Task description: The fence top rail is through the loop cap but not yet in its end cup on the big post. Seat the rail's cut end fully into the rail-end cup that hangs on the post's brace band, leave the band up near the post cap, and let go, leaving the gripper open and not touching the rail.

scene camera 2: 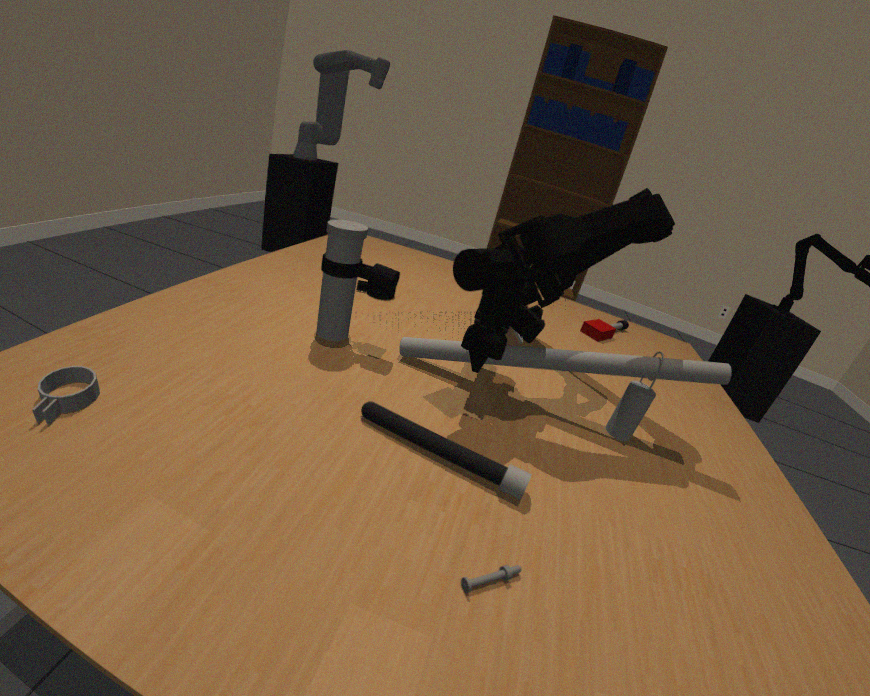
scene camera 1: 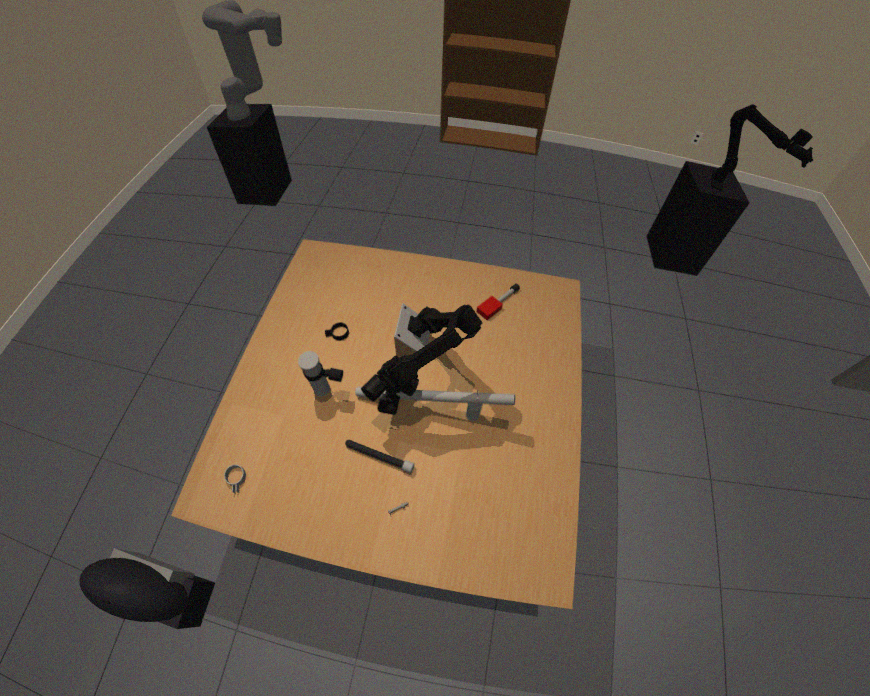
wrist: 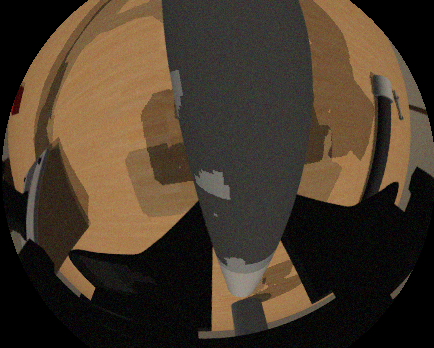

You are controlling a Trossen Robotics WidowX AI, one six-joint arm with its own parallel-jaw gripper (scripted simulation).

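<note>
My gripper (scene camera 2: 476, 366) carries a grey top rail (scene camera 2: 639, 366). I can see that grey top rail in scene camera 1 (scene camera 1: 420, 395) too, and the wrist view shows the rail as well (wrist: 243, 84). The wrist view also has my gripper (wrist: 235, 199) in it. There is a big grey post (scene camera 2: 337, 295), and scene camera 1 gives me the same big grey post (scene camera 1: 309, 362). A short grey post (scene camera 2: 637, 398) is here too.
</note>
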